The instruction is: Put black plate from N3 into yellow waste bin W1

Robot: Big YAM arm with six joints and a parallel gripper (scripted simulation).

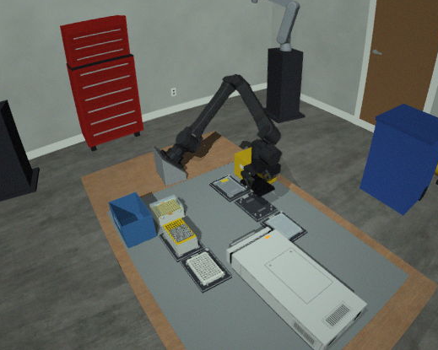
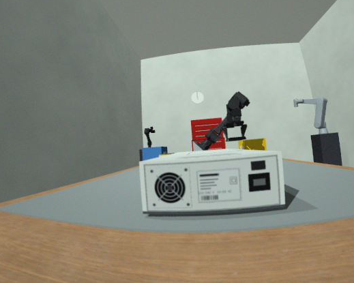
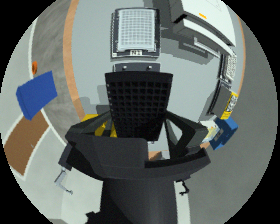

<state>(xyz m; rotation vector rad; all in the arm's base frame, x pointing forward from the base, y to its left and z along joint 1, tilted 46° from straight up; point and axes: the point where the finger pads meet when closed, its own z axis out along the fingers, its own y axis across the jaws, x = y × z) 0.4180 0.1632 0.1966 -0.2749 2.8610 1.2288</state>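
Right now my hand is 200 mm past the yellow waste bin, 110 mm to the right of it and 90 mm above it. Also, from my hand: white well plate: 230 mm ahead, 340 mm to the right, 110 mm below; black plate: right at my hand; large white instrument: 400 mm ahead, 120 mm to the right, 90 mm below.
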